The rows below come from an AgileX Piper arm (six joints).
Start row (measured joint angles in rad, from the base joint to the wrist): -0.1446 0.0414 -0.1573 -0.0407 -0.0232 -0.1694
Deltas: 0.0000 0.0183 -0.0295 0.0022 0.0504 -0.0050; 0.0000 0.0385 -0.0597 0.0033 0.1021 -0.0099; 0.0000 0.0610 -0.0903 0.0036 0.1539 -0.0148; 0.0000 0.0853 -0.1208 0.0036 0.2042 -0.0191; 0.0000 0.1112 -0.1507 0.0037 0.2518 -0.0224; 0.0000 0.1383 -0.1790 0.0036 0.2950 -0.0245; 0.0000 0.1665 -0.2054 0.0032 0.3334 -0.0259; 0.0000 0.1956 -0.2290 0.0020 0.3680 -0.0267; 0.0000 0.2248 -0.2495 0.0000 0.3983 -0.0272; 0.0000 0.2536 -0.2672 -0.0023 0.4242 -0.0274; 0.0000 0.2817 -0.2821 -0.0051 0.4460 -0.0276
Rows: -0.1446 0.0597 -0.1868 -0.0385 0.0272 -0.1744; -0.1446 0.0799 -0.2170 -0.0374 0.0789 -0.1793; -0.1446 0.1024 -0.2476 -0.0371 0.1307 -0.1842; -0.1446 0.1267 -0.2781 -0.0371 0.1810 -0.1885; -0.1446 0.1526 -0.3080 -0.0370 0.2286 -0.1918; -0.1446 0.1797 -0.3363 -0.0371 0.2718 -0.1939; -0.1446 0.2079 -0.3627 -0.0375 0.3102 -0.1953; -0.1446 0.2370 -0.3863 -0.0387 0.3448 -0.1961; -0.1446 0.2662 -0.4068 -0.0407 0.3751 -0.1966; -0.1446 0.2950 -0.4245 -0.0430 0.4010 -0.1968; -0.1446 0.3231 -0.4394 -0.0458 0.4228 -0.1970
